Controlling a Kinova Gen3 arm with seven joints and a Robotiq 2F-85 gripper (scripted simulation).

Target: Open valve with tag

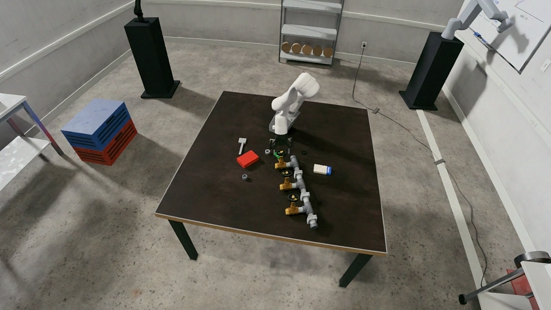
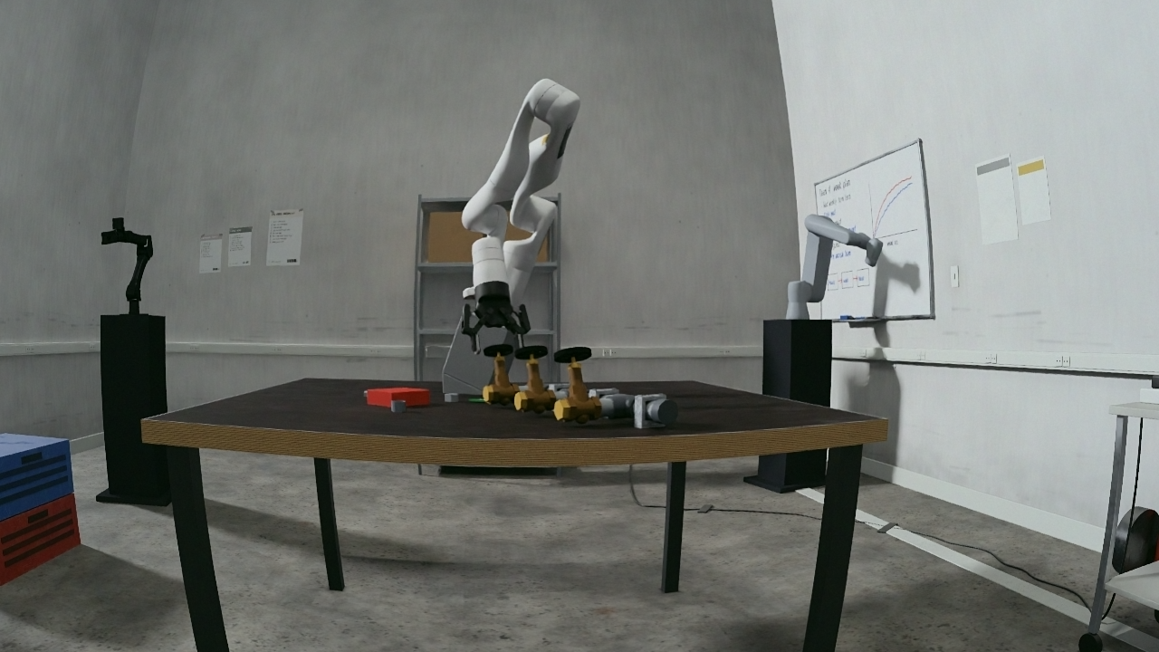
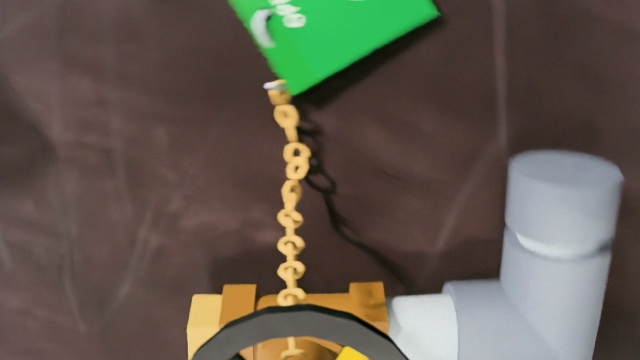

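Now: hand 110 mm above the green tag, 90 mm past it and 20 mm to the left of it. Also, from my hand: white-and-blue box: 270 mm to the left, 110 mm below, 40 mm ahead; red block: 220 mm to the right, 100 mm below, 30 mm behind; small grey ring: 220 mm to the right, 120 mm ahead, 110 mm below.
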